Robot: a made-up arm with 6 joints. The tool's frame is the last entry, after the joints.
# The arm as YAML. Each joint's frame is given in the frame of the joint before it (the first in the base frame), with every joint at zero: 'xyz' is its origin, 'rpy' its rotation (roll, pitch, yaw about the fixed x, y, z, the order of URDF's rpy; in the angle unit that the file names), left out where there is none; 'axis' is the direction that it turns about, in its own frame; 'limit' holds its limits. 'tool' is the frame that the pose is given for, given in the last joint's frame.
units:
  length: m
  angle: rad
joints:
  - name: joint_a
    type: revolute
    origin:
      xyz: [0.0, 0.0, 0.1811]
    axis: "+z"
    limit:
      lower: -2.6
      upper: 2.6
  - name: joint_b
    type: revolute
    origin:
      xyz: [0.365, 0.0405, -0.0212]
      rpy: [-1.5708, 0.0, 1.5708]
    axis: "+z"
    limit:
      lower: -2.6
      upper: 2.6
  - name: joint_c
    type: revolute
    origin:
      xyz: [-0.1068, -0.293, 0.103]
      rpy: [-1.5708, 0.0, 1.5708]
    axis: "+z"
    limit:
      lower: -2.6
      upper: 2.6
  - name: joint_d
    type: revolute
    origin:
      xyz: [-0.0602, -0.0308, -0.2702]
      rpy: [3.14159, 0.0, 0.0]
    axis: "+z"
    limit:
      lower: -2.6
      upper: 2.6
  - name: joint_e
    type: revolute
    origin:
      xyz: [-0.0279, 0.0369, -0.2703]
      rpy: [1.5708, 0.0, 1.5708]
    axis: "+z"
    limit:
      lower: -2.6
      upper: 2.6
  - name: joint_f
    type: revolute
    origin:
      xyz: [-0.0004, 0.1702, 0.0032]
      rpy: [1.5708, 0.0, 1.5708]
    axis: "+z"
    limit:
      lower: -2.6
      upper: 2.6
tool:
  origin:
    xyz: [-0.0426, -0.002, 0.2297]
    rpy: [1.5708, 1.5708, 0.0]
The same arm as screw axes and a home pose.
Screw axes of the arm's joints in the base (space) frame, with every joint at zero. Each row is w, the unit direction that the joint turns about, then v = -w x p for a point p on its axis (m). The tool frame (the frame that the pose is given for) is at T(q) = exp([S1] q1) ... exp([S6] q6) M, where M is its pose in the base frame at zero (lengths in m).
S1 = (0, 0, 1, 0, 0, 0)
S2 = (-1, 0, 0, 0, -0.1599, 0.0405)
S3 = (0, -1, 0, 0.4529, 0, -0.262)
S4 = (0, 1, 0, -0.5131, 0, 0.2312)
S5 = (0, 0, -1, 0.0664, 0.1943, 0)
S6 = (-1, 0, 0, 0, -0.5378, 0.1038)
M: xyz -0.035 0.0612 0.5398 (m) quaternion w x y z 1 -0.000002 0.000002 0.000001
Joint limits (rad, base to tool): -2.6..2.6 -2.6..2.6 -2.6..2.6 -2.6..2.6 -2.6..2.6 -2.6..2.6

